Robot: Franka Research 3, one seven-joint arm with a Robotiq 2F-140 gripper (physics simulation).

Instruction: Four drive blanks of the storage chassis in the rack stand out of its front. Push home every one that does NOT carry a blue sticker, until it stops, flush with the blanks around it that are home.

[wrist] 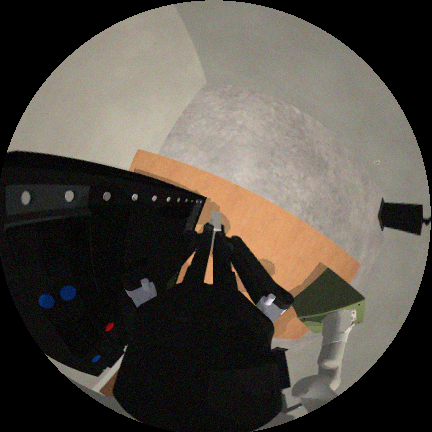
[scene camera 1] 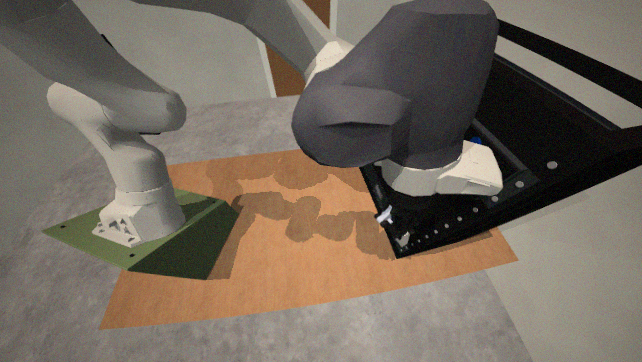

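My gripper (wrist: 214,218) is shut and empty, its pale fingertips together just right of the rack's near corner in the wrist view. In scene camera 1 a silver part of it (scene camera 1: 385,215) shows beside the dark rack front; the arm hides much of the rest. The black rack (scene camera 1: 585,167) (wrist: 70,162) holds the dark storage chassis. Two round blue stickers (wrist: 46,301) (wrist: 68,293) sit side by side on its front, with a red mark (wrist: 109,326) and another blue sticker (wrist: 96,358) lower down. The blanks' outlines and how far they stand out are too dark to tell.
The arm's large grey link (scene camera 1: 430,85) covers part of the rack. The arm's white base stands on a green wedge-shaped mount (scene camera 1: 80,230) (wrist: 330,295). An orange-brown mat (scene camera 1: 280,270) (wrist: 250,210) lies under the rack. A dark box-like object (wrist: 401,217) shows at the right.
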